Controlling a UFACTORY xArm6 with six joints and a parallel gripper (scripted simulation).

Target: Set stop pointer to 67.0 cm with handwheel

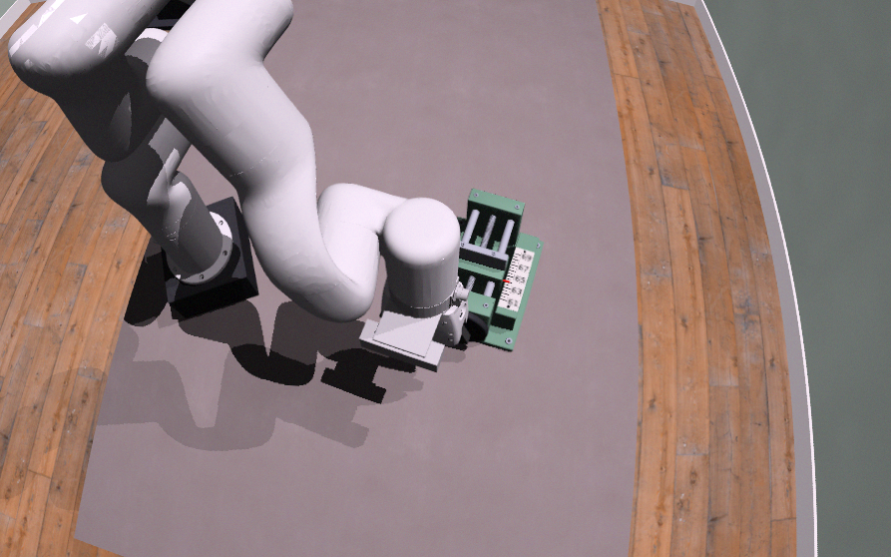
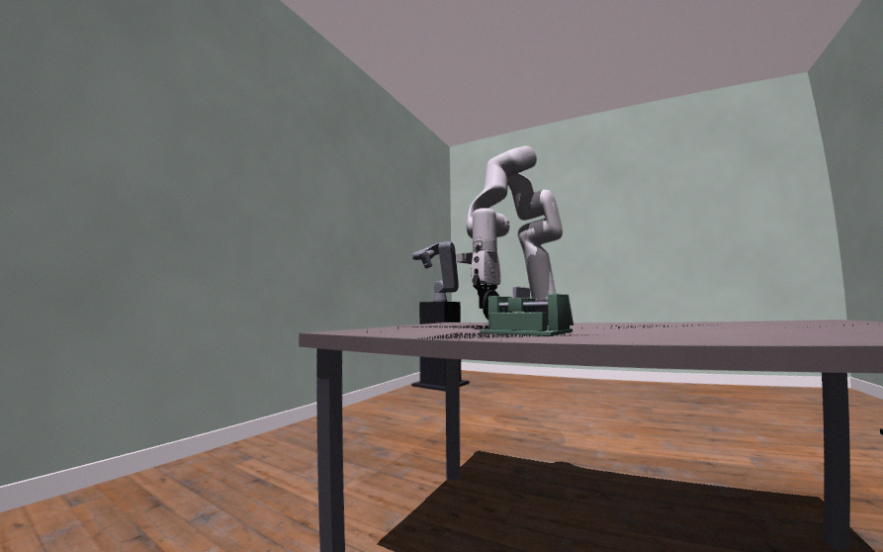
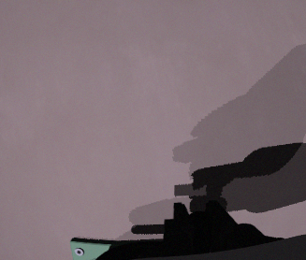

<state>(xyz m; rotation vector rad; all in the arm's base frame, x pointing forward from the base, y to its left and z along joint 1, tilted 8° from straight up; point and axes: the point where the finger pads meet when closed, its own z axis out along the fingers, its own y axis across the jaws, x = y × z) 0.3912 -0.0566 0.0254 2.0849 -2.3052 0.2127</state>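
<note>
The black handwheel lies 10 mm ahead of my hand and 20 mm to the left of it. Also, from my hand: stop block: 60 mm ahead, 130 mm to the left.
</note>
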